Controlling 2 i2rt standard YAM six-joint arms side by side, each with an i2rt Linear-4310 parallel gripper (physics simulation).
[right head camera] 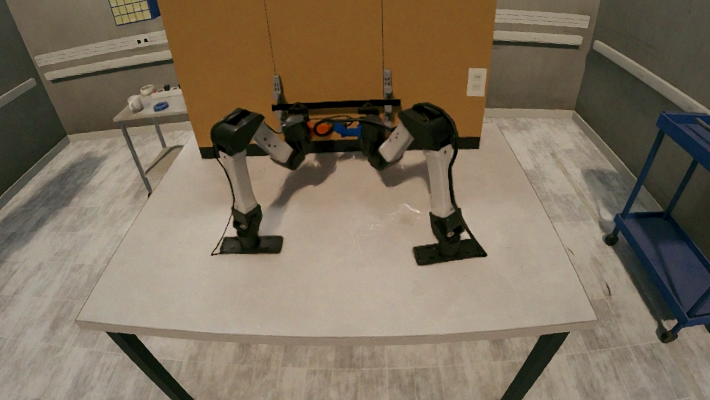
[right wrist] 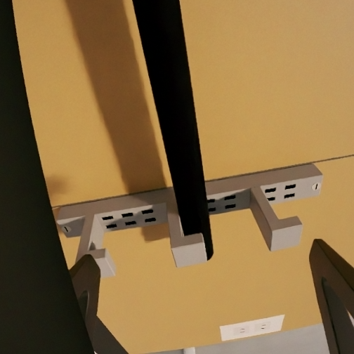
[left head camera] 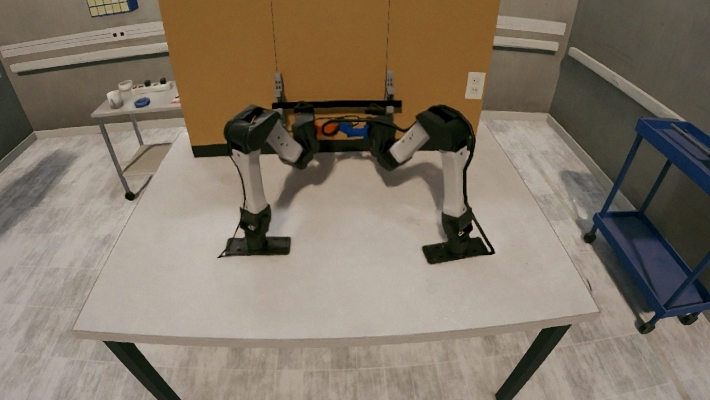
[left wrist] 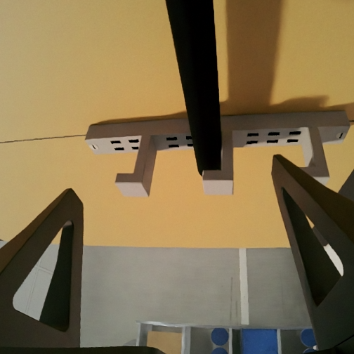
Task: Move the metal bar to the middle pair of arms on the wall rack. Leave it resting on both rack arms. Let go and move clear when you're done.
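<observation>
The black metal bar (left head camera: 337,105) (right head camera: 335,105) (left wrist: 196,75) (right wrist: 170,110) lies level across the wall rack. In the left wrist view one end lies on the middle arm (left wrist: 218,183) of one rack rail (left wrist: 115,142). In the right wrist view the other end lies on the middle arm (right wrist: 189,251) of the other rail (right wrist: 300,186), behind its raised tip. My left gripper (left wrist: 170,180) is open, its fingers apart from the bar. My right gripper (right wrist: 198,256) is open too, also apart from the bar. In both head views the arms hide the fingertips.
An orange wall panel (left head camera: 430,45) (right head camera: 425,45) stands behind the table (left head camera: 340,290) (right head camera: 340,290). Orange and blue things (left head camera: 353,131) (right head camera: 347,131) show between the wrists, below the bar. A blue cart (left head camera: 645,250) stands at the right, a small side table (left head camera: 100,107) at the left.
</observation>
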